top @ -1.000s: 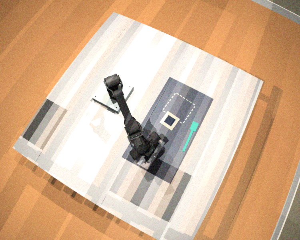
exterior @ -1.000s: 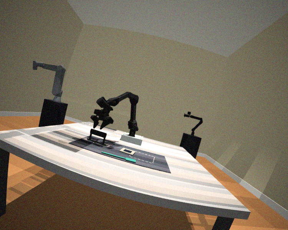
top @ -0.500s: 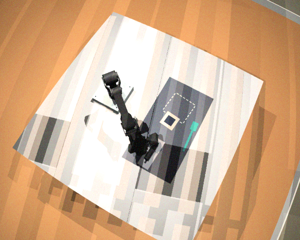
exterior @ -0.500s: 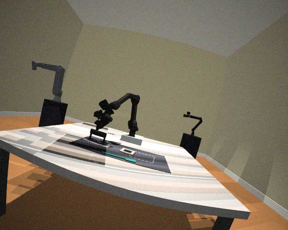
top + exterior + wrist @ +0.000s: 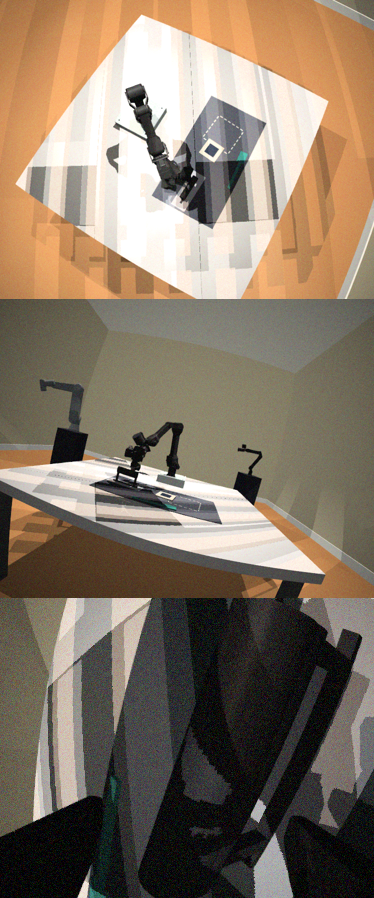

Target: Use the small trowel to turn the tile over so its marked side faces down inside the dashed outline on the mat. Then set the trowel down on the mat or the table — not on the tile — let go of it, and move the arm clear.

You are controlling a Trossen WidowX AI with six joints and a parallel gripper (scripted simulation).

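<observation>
My gripper tip is now 2 cm short of the black-handled tool, 1 cm to the right of it and 5 cm above it. Also, from my gripper tip: cream tile: 5 cm ahead, 22 cm to the left, 9 cm below; dark mat: 6 cm ahead, 19 cm to the left, 11 cm below; teal trowel: 20 cm ahead, 19 cm to the left, 9 cm below.
</observation>
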